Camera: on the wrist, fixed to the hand. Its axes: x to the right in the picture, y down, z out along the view.
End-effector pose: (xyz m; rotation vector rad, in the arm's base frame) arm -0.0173 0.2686 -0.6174 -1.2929 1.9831 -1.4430
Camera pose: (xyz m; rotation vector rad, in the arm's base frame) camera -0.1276 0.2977 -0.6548 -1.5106 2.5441 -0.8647
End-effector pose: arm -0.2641 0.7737 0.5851 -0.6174 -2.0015 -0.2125
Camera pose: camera -0.1675 0.8225 0.6370 -0.9836 -1.9142 -0.8489
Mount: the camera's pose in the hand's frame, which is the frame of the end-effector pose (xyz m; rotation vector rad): 0.0244 0.0852 -0.0809 -0.6121 0.0174 -0.0053
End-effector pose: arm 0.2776 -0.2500 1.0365 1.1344 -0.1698 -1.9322
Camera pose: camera 0.3862 -0.2971 1.0166 0.7356 0.4111 -1.7933
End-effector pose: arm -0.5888 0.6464 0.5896 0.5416 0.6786 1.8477
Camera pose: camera -0.7074 0.6280 0.5887 0.1194 0.1006 1.9317
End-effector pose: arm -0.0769 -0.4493 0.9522 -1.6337 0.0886 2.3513
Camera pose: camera -0.0333 -0.5431 0.8914 1.8030 0.6633 -2.3924
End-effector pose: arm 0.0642 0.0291 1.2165 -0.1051 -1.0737 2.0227
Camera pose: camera 0.0286 0.0736 1.1109 -0.4322 -1.6443 1.6210
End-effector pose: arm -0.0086 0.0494 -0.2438 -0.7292 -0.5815 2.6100
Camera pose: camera -0.0031 0.0113 -0.3575 -0.9137 -1.4017 2.4150
